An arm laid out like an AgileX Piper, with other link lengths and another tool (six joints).
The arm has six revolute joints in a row. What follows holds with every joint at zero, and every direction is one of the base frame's.
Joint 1 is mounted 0.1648 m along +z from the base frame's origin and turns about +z.
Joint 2 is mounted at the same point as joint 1 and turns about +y.
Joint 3 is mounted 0.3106 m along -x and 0.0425 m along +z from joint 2 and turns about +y.
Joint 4 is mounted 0.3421 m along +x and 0.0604 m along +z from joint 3 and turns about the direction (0.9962, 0, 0.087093).
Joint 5 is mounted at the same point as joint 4 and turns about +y.
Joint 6 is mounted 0.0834 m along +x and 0.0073 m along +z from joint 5 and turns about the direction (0.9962, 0, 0.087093).
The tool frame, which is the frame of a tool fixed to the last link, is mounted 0.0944 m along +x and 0.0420 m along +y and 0.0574 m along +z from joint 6; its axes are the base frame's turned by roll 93.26, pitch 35.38 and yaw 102.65 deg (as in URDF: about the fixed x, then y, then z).
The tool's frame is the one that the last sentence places.
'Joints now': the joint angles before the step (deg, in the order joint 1, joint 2, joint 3, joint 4, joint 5, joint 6). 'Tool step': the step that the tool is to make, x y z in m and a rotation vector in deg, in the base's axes. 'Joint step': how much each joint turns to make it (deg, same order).
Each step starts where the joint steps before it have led.
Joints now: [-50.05, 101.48, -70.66, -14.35, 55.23, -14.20]
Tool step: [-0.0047, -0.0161, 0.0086, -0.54, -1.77, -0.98]
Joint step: [-2.13, 0.34, -1.59, 1.42, -0.62, -1.68]
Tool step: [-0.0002, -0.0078, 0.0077, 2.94, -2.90, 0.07]
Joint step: [-2.33, 1.05, -2.46, 5.64, 1.34, -5.04]
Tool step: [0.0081, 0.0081, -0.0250, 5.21, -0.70, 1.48]
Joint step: [-0.18, 3.44, -0.46, 4.62, 0.61, -3.69]
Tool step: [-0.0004, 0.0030, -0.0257, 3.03, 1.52, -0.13]
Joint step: [-0.01, 2.98, -0.02, 0.60, 0.38, -0.18]
